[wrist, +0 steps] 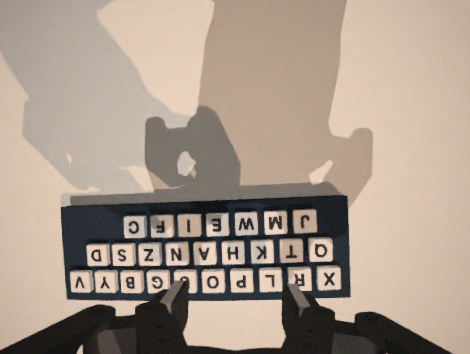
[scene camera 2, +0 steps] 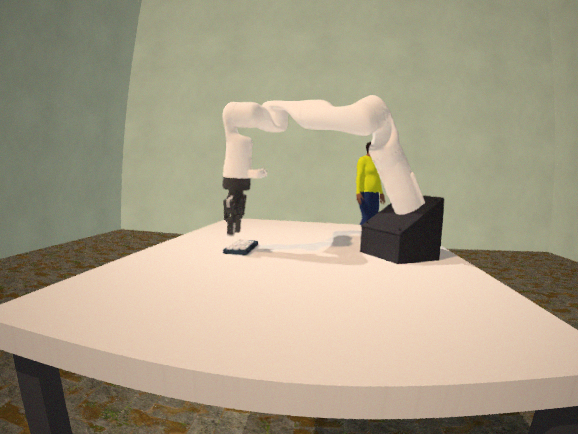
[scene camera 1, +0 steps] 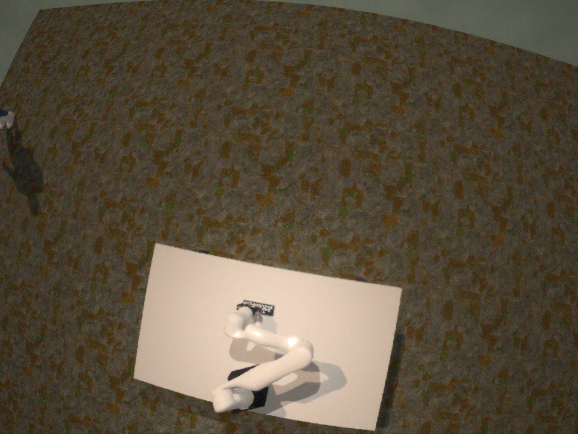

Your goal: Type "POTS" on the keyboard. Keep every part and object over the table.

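Where they show: gripper, fingertip midpoint: (wrist: pixel 235 300) (scene camera 2: pixel 233 234) (scene camera 1: pixel 253 305); arm's base at its link origin: (scene camera 2: pixel 409 206) (scene camera 1: pixel 245 397).
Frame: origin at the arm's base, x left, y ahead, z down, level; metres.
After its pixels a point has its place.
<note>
The dark blue keyboard (scene camera 1: pixel 270 313) @(y 0.454, x 0.008, z 0.132 m) (scene camera 2: pixel 235 252) @(y 0.447, x 0.179, z 0.137 m) (wrist: pixel 92 225) @(y 0.452, x 0.015, z 0.132 m) lies flat on the table (scene camera 1: pixel 190 310) @(y 0.306, x 0.481, z 0.144 m) (scene camera 2: pixel 300 320) @(y 0.194, x 0.599, z 0.144 m), its white letter keys upside down in the wrist view. The P key (wrist: pixel 242 281) @(y 0.475, x 0.116, z 0.127 m) and O key (wrist: pixel 213 281) @(y 0.477, x 0.099, z 0.127 m) are in the lower row there, the T key (wrist: pixel 291 251) @(y 0.454, x 0.144, z 0.127 m) and S key (wrist: pixel 123 255) @(y 0.468, x 0.040, z 0.127 m) in the middle row. My gripper (scene camera 2: pixel 233 234) @(y 0.477, x 0.114, z 0.099 m) (wrist: pixel 235 300) @(y 0.477, x 0.114, z 0.099 m) points down above the keyboard, part open, with nothing held. In the wrist view its left fingertip overlaps the U key and its right the R key; P lies between them.
The arm's black base (scene camera 2: pixel 400 240) @(y 0.029, x 0.133, z 0.082 m) stands on the table behind the keyboard, to the right in scene camera 2. The white arm (scene camera 1: pixel 280 370) @(y 0.377, x -0.108, z -0.314 m) (scene camera 2: pixel 320 115) @(y 0.263, x 0.041, z -0.241 m) arches over the table. A person in a yellow top (scene camera 2: pixel 369 175) stands beyond the table. Arm shadows fall beside the keyboard.
</note>
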